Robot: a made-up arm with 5 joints. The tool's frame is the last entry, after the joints.
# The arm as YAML. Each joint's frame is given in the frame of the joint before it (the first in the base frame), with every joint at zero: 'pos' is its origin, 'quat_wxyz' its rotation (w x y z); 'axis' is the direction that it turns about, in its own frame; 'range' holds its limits. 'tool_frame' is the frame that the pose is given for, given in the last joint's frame.
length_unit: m
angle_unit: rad
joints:
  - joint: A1
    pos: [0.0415, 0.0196, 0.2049]
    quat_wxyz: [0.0, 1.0, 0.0, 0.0]
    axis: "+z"
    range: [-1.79, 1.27]
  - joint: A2
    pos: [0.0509, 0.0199, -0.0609]
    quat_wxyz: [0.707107, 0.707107, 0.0, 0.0]
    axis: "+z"
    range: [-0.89, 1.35]
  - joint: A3
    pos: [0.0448, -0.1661, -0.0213]
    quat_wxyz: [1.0, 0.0, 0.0, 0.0]
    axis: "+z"
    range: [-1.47, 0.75]
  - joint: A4
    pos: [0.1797, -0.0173, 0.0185]
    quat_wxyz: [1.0, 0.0, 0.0, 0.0]
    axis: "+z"
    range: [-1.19, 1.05]
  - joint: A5
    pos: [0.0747, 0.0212, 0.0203]
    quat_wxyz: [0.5, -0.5, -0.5, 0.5]
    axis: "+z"
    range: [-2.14, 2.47]
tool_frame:
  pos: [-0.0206, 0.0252, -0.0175]
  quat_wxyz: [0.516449, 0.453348, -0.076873, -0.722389]
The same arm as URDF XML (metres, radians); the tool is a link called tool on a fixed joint. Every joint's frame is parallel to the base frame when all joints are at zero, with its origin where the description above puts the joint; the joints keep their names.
<robot name="arm">
  <joint name="tool_fixed" type="fixed">
    <parent link="link5"/>
    <child link="tool"/>
    <origin xyz="0.0175 -0.0252 0.0206" rpy="-0.7444 -0.0555 0.9564"/>
  </joint>
  <joint name="A5" type="revolute">
    <parent link="link4"/>
    <child link="link5"/>
    <origin xyz="0.0747 0.0203 -0.0212"/>
    <axis xyz="-1 0 0"/>
    <limit lower="-2.1400" upper="2.4700"/>
  </joint>
  <joint name="A4" type="revolute">
    <parent link="link3"/>
    <child link="link4"/>
    <origin xyz="0.1797 0.0185 0.0173"/>
    <axis xyz="0 1 0"/>
    <limit lower="-1.1900" upper="1.0500"/>
  </joint>
  <joint name="A3" type="revolute">
    <parent link="link2"/>
    <child link="link3"/>
    <origin xyz="0.0448 -0.0213 0.1661"/>
    <axis xyz="0 1 0"/>
    <limit lower="-1.4700" upper="0.7500"/>
  </joint>
  <joint name="A2" type="revolute">
    <parent link="link1"/>
    <child link="link2"/>
    <origin xyz="0.0509 -0.0199 0.0609"/>
    <axis xyz="0 1 0"/>
    <limit lower="-0.8900" upper="1.3500"/>
  </joint>
  <joint name="A1" type="revolute">
    <parent link="base_link"/>
    <child link="link1"/>
    <origin xyz="0.0415 0.0196 0.2049"/>
    <axis xyz="0 0 -1"/>
    <limit lower="-1.7900" upper="1.2700"/>
  </joint>
  <link name="base_link"/>
  <link name="link1"/>
  <link name="link2"/>
  <link name="link3"/>
  <link name="link4"/>
  <link name="link5"/>
  <link name="tool"/>
</robot>

